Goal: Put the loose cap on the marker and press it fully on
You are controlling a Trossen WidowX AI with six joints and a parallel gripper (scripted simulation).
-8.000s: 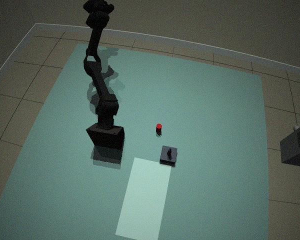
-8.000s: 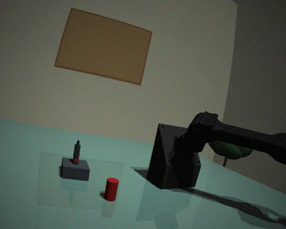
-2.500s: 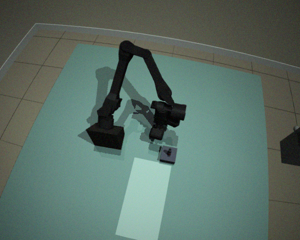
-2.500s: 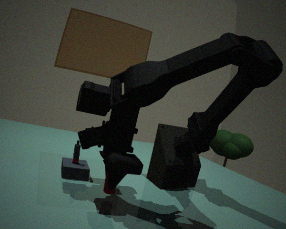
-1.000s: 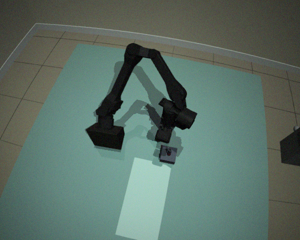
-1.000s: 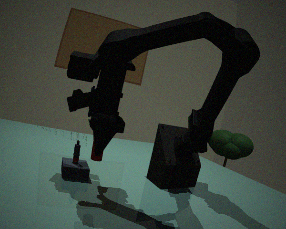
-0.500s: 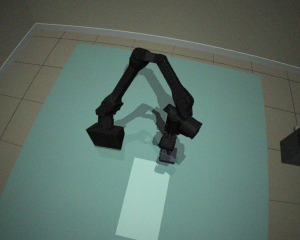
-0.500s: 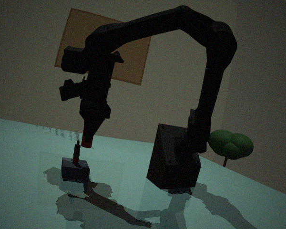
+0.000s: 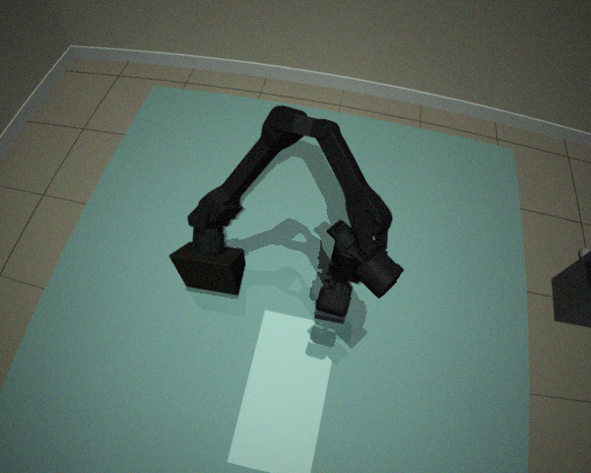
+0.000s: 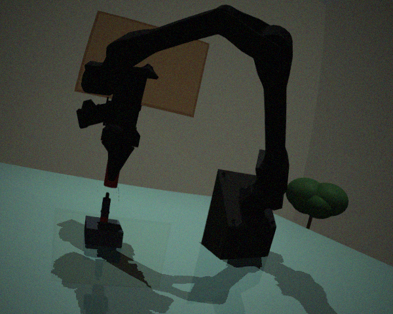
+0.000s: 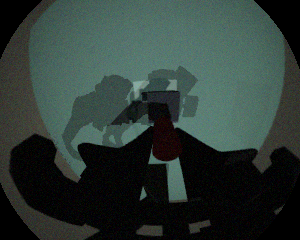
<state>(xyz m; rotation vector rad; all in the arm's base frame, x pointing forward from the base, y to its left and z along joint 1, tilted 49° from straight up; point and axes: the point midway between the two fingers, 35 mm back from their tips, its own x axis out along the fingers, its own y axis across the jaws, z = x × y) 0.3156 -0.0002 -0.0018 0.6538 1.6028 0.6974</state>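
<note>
The dark holder block lies 11 cm below my gripper tip and 1 cm to the right of it. Also, from my gripper tip: red cap: 1 cm above.
</note>
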